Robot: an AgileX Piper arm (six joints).
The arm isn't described. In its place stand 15 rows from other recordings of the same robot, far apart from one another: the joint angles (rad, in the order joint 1, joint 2, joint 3, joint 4, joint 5, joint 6), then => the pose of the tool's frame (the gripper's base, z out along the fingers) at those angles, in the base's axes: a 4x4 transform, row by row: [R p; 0 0 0 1], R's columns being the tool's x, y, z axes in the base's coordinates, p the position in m.
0.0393, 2.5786, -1.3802, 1.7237, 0.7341, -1.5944 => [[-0.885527 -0.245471 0.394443 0.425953], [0.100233 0.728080 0.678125 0.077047], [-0.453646 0.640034 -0.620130 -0.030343], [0 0 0 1]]
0.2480, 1.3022, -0.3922, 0.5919, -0.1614, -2.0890 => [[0.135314 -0.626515 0.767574 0.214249], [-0.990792 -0.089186 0.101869 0.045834], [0.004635 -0.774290 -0.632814 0.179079], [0 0 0 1]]
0.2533, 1.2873, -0.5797, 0.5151, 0.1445, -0.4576 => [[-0.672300 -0.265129 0.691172 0.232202], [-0.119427 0.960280 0.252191 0.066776], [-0.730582 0.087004 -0.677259 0.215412], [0 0 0 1]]
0.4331, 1.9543, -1.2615, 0.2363, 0.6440, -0.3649 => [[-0.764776 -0.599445 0.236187 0.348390], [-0.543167 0.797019 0.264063 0.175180], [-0.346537 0.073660 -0.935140 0.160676], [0 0 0 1]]
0.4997, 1.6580, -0.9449, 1.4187, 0.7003, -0.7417 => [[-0.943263 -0.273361 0.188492 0.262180], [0.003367 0.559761 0.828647 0.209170], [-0.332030 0.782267 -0.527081 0.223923], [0 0 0 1]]
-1.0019, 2.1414, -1.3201, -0.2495, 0.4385, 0.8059 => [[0.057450 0.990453 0.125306 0.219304], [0.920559 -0.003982 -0.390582 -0.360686], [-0.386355 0.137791 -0.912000 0.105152], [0 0 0 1]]
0.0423, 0.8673, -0.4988, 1.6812, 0.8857, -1.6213 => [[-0.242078 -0.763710 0.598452 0.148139], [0.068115 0.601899 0.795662 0.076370], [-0.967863 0.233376 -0.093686 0.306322], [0 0 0 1]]
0.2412, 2.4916, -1.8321, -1.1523, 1.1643, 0.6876 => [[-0.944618 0.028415 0.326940 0.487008], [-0.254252 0.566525 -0.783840 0.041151], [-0.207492 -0.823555 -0.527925 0.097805], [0 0 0 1]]
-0.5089, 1.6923, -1.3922, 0.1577, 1.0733, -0.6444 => [[-0.946459 -0.073058 0.314447 0.310068], [-0.082695 0.996423 -0.017399 -0.158610], [-0.312051 -0.042471 -0.949116 0.280776], [0 0 0 1]]
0.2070, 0.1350, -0.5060, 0.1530, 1.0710, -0.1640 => [[-0.528592 -0.360233 0.768649 0.011742], [-0.202256 0.932860 0.298102 0.014904], [-0.824429 0.002110 -0.565962 0.278404], [0 0 0 1]]
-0.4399, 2.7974, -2.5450, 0.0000, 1.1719, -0.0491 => [[-0.900039 0.382135 0.209531 0.498446], [0.369366 0.924036 -0.098617 -0.234598], [-0.231299 -0.011366 -0.972816 0.073865], [0 0 0 1]]
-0.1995, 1.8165, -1.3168, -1.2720, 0.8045, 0.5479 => [[-0.898075 0.176432 0.402906 0.374507], [-0.239160 0.572899 -0.783957 -0.139648], [-0.369140 -0.800411 -0.472311 0.264162], [0 0 0 1]]
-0.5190, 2.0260, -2.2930, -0.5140, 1.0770, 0.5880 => [[-0.267713 0.875539 0.402196 0.372117], [0.485899 0.483147 -0.728334 -0.257938], [-0.832005 0.000442 -0.554768 0.416774], [0 0 0 1]]
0.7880, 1.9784, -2.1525, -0.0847, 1.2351, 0.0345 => [[-0.587229 -0.671133 0.452486 0.311969], [-0.581052 0.738712 0.341589 0.303290], [-0.563508 -0.062327 -0.823756 0.378013], [0 0 0 1]]
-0.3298, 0.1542, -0.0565, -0.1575, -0.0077, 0.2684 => [[0.032998 0.321031 0.946494 0.065172], [0.105687 0.940579 -0.322710 -0.022192], [-0.993852 0.110680 -0.002892 0.223620], [0 0 0 1]]
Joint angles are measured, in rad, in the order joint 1, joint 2, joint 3, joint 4, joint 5, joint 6. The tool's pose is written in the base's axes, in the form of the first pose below.
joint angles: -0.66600 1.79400 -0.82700 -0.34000 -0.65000 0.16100
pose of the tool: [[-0.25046 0.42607 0.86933 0.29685], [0.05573 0.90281 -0.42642 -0.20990], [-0.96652 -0.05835 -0.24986 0.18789], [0 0 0 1]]
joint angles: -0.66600 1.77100 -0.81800 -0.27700 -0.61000 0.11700
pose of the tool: [[-0.26629 0.46479 0.84443 0.29169], [0.06892 0.88300 -0.46428 -0.21107], [-0.96143 -0.06544 -0.26717 0.19104], [0 0 0 1]]
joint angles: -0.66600 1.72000 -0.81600 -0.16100 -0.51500 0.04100
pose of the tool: [[-0.29197 0.53038 0.79589 0.28303], [0.10359 0.84479 -0.52497 -0.21326], [-0.95080 -0.07083 -0.30160 0.20134], [0 0 0 1]]
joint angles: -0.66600 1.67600 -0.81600 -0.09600 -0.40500 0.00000
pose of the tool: [[-0.33483 0.56238 0.75605 0.27554], [0.15106 0.82402 -0.54605 -0.21214], [-0.93009 -0.06863 -0.36086 0.20763], [0 0 0 1]]
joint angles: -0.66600 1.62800 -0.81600 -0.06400 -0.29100 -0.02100
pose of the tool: [[-0.37949 0.57540 0.72450 0.26800], [0.19364 0.81513 -0.54595 -0.20846], [-0.90470 -0.06689 -0.42076 0.21466], [0 0 0 1]]
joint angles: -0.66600 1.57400 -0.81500 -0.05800 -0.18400 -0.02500
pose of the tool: [[-0.41751 0.57818 0.70099 0.25995], [0.22387 0.81312 -0.53733 -0.20303], [-0.88066 -0.06741 -0.46892 0.22375], [0 0 0 1]]
